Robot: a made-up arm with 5 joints.
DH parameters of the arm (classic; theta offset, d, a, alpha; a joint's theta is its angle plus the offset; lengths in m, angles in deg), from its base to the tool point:
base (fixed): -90 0.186 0 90
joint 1: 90 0.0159 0.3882 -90
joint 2: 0 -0.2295 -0.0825 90
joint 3: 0 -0.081 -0.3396 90
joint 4: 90 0.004 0.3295 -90
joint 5: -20.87 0 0.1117 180
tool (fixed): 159.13 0.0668 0 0
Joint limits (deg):
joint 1: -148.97..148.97
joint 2: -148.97..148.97
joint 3: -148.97..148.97
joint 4: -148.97..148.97
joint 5: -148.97..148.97
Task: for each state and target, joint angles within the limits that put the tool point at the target. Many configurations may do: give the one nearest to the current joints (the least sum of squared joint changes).
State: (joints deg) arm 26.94 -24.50 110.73 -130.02 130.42
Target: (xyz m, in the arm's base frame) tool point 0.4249 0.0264 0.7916
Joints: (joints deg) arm 49.44 -29.57 88.64 -147.20 109.73
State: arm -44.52 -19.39 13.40 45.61 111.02
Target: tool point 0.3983 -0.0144 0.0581
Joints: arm -38.70 -56.74 -3.44 49.43 119.35
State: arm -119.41 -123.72 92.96 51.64 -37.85
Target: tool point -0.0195 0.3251 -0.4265
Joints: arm -123.86 -122.74 107.99 37.08 -40.68
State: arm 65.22 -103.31 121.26 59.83 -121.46
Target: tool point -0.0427 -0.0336 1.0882
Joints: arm 62.57 -101.53 92.22 87.47 -111.57
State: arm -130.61 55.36 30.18 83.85 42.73
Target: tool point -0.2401 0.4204 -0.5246
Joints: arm -107.79 29.36 50.25 99.24 41.82
